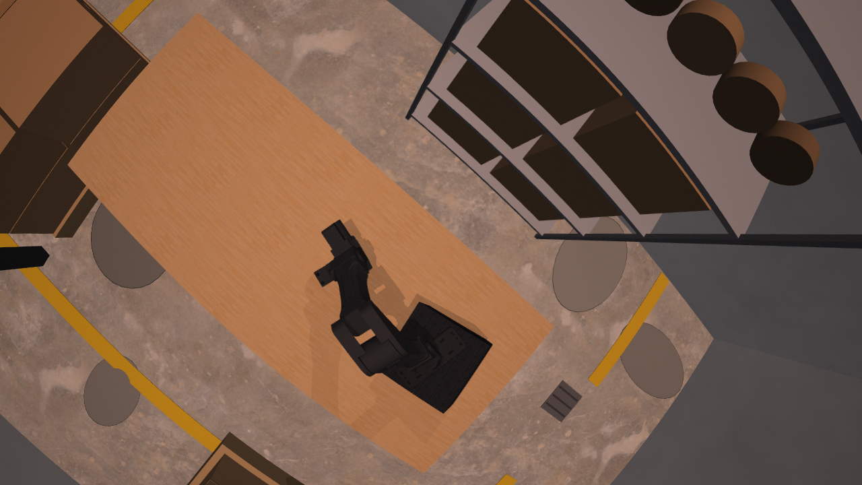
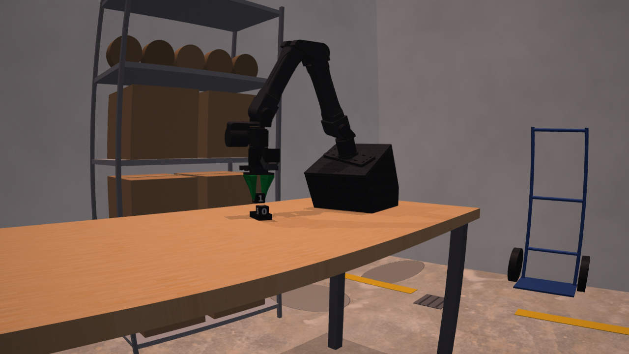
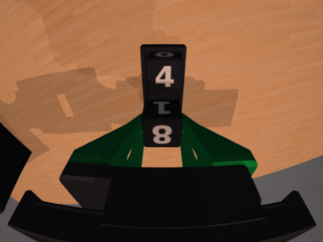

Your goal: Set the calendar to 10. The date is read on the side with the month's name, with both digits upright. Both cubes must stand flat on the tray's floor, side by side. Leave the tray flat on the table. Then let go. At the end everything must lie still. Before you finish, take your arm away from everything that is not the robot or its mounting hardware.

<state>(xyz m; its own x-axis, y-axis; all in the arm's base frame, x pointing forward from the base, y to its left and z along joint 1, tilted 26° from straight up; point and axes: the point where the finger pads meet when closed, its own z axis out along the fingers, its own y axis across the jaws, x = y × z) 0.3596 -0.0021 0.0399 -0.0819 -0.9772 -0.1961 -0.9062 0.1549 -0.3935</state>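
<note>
My hand is 5 cm above the black tray and 2 cm to the right of it.
</note>
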